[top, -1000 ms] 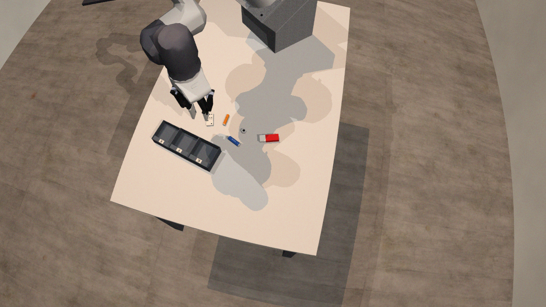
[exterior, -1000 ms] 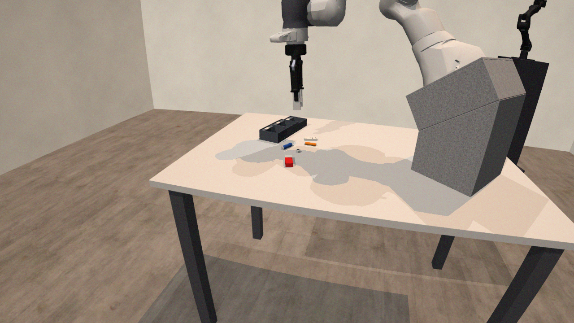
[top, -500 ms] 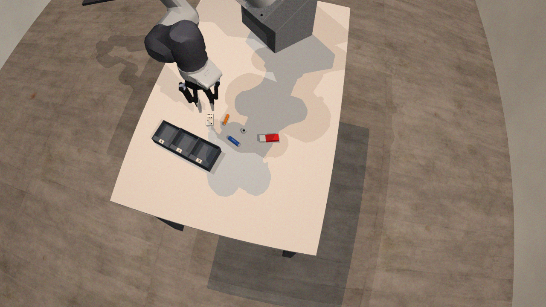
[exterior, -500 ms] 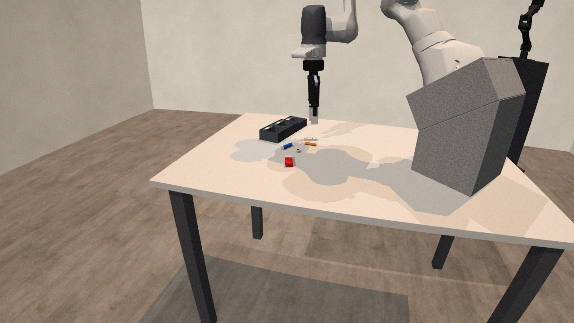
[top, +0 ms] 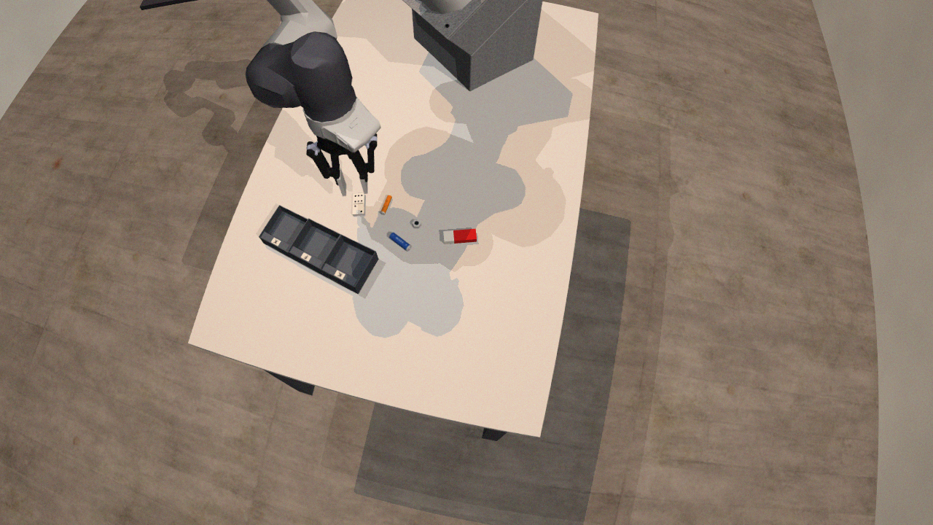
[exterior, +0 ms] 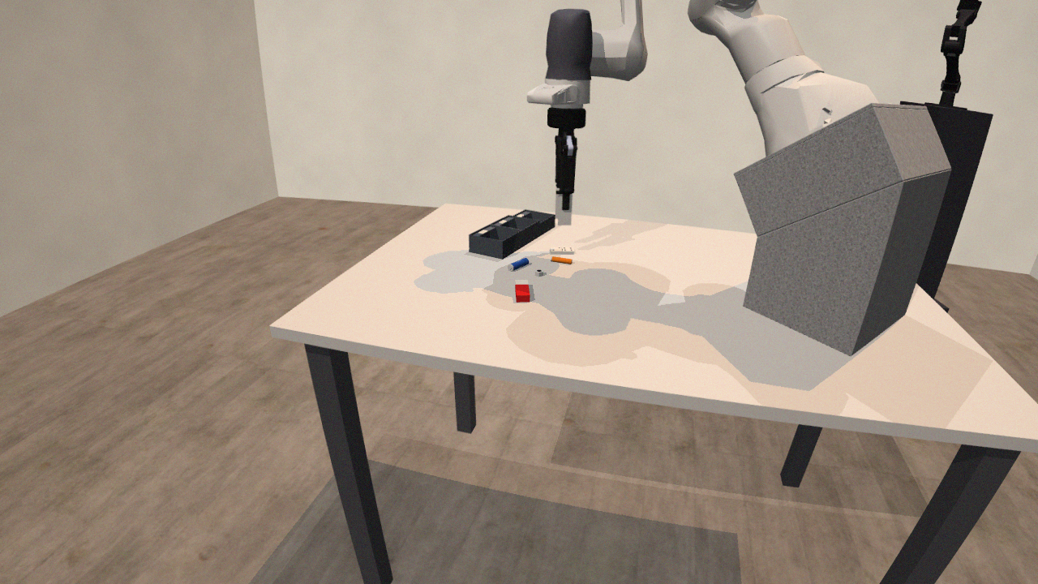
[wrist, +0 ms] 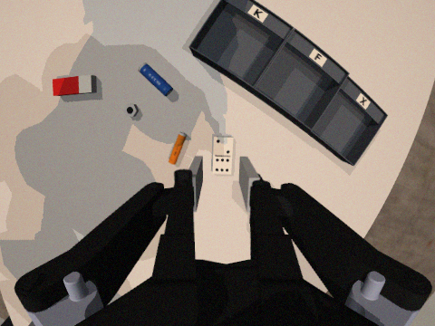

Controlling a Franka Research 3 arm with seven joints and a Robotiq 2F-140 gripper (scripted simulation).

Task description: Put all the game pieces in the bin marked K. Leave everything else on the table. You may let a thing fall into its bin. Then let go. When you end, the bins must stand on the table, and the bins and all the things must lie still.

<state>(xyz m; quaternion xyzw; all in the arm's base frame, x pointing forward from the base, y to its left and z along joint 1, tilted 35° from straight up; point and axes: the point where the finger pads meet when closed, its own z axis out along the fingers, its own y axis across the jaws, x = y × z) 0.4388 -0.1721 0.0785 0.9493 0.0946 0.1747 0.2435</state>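
Now: hand 100 mm above the white domino. Round my hand: tray 100 mm ahead, 80 mm to the right, 80 mm below; then orange battery 60 mm to the left, 100 mm below; then blue battery 90 mm ahead, 90 mm to the left, 90 mm below.
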